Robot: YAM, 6 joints.
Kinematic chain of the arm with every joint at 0, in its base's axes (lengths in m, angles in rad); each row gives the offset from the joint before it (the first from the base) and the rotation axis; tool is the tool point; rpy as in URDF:
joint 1: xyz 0 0 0.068 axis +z
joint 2: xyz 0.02 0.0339 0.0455 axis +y
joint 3: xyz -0.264 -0.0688 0 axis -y
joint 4: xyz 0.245 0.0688 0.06 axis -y
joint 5: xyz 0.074 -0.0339 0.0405 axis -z
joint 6: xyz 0.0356 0 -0.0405 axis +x
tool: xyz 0 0 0 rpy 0 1.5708 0
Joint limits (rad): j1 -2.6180..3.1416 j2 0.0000..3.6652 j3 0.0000..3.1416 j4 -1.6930..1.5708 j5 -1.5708..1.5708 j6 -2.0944..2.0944
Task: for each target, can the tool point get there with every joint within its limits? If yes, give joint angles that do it. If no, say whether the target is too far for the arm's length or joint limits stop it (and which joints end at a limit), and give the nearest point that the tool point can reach.
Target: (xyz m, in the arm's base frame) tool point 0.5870 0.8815 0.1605
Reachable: no: too far | nearest point 0.3576 0.5370 0.1418 | short by 0.414 m
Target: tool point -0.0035 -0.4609 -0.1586
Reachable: yes | joints -1.5691 3.0050 1.6110 0.6066 0.1215 0.4730
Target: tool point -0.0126 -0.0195 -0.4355
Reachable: no: joint limits stop it (at a limit: joint 2) | nearest point -0.0416 -0.0643 -0.3368 | short by 0.112 m
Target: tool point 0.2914 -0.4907 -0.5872
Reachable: no: too far | nearest point 0.2180 -0.3671 -0.3334 | short by 0.292 m
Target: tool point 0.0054 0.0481 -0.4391
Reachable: no: joint limits stop it (at a limit: joint 2) | nearest point 0.0104 0.0925 -0.3452 | short by 0.104 m
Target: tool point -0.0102 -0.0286 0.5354
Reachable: yes | joints 0.1294 0.7906 1.8992 -1.2302 0.8646 0.0652
